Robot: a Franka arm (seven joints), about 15 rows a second.
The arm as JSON. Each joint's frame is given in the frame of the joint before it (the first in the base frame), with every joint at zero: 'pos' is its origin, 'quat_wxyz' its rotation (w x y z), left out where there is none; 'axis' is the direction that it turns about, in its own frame. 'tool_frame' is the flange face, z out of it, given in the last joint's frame.
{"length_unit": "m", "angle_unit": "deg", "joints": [
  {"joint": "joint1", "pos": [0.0, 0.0, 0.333], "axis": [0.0, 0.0, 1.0]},
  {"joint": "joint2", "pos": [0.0, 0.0, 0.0], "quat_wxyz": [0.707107, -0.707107, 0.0, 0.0], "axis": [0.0, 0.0, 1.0]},
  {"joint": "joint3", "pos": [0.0, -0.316, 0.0], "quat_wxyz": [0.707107, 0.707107, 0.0, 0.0], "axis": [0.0, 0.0, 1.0]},
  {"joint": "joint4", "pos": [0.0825, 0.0, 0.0], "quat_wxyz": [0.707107, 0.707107, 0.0, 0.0], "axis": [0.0, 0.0, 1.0]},
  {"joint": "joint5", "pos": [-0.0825, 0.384, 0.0], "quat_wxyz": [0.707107, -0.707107, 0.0, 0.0], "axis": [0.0, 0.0, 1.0]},
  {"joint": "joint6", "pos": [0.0, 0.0, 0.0], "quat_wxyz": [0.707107, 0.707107, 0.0, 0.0], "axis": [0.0, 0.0, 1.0]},
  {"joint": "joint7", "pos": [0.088, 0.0, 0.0], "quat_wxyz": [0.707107, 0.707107, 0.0, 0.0], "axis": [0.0, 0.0, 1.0]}
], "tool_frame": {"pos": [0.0, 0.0, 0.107]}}
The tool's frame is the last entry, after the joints.
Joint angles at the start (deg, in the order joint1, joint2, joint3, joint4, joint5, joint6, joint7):
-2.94 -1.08 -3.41 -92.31 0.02 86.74 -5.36
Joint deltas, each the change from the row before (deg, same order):
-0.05 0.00 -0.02 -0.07 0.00 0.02 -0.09
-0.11 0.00 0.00 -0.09 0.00 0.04 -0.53
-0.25 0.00 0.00 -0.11 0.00 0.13 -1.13
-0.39 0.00 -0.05 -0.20 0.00 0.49 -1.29
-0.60 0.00 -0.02 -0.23 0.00 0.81 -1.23
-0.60 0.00 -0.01 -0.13 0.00 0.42 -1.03
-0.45 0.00 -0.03 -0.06 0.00 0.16 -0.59
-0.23 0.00 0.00 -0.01 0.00 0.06 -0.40
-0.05 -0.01 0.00 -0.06 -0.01 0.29 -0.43
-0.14 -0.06 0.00 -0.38 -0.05 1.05 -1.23
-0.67 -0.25 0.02 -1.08 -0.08 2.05 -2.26
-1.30 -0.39 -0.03 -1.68 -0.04 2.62 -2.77
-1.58 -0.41 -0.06 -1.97 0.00 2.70 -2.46
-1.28 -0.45 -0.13 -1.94 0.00 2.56 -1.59
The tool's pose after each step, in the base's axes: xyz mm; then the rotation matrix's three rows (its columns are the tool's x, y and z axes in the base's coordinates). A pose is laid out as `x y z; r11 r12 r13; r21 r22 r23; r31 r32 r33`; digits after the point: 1 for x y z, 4 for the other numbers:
538.1 -60.8 610.6; 0.9968 -0.0172 -0.0785; -0.0165 -0.9998 0.0103; -0.0787 -0.0090 -0.9969
538.0 -61.9 609.9; 0.9968 -0.0099 -0.0794; -0.0091 -0.9999 0.0106; -0.0795 -0.0098 -0.9968
537.9 -64.2 609.2; 0.9969 0.0054 -0.0790; 0.0062 -0.9999 0.0109; -0.0789 -0.0113 -0.9968
538.3 -68.5 608.3; 0.9971 0.0202 -0.0739; 0.0211 -0.9997 0.0109; -0.0736 -0.0124 -0.9972
538.9 -74.5 607.5; 0.9975 0.0309 -0.0638; 0.0316 -0.9994 0.0103; -0.0634 -0.0123 -0.9979
538.8 -80.3 607.1; 0.9975 0.0382 -0.0586; 0.0389 -0.9992 0.0102; -0.0582 -0.0125 -0.9982
538.4 -84.9 606.8; 0.9976 0.0402 -0.0568; 0.0408 -0.9991 0.0105; -0.0564 -0.0128 -0.9983
538.1 -87.0 606.8; 0.9975 0.0431 -0.0559; 0.0438 -0.9990 0.0105; -0.0554 -0.0130 -0.9984
538.5 -87.6 606.8; 0.9974 0.0498 -0.0518; 0.0504 -0.9987 0.0098; -0.0513 -0.0124 -0.9986
539.7 -89.3 605.8; 0.9968 0.0689 -0.0394; 0.0693 -0.9976 0.0070; -0.0388 -0.0097 -0.9992
540.5 -95.9 602.3; 0.9951 0.0972 -0.0185; 0.0972 -0.9953 0.0027; -0.0182 -0.0045 -0.9998
539.6 -108.9 596.1; 0.9925 0.1223 0.0042; 0.1223 -0.9925 -0.0017; 0.0040 0.0022 -1.0000
537.3 -124.6 587.8; 0.9904 0.1365 0.0237; 0.1366 -0.9906 -0.0058; 0.0226 0.0090 -0.9997
534.4 -138.0 579.8; 0.9894 0.1394 0.0417; 0.1400 -0.9901 -0.0104; 0.0399 0.0161 -0.9991

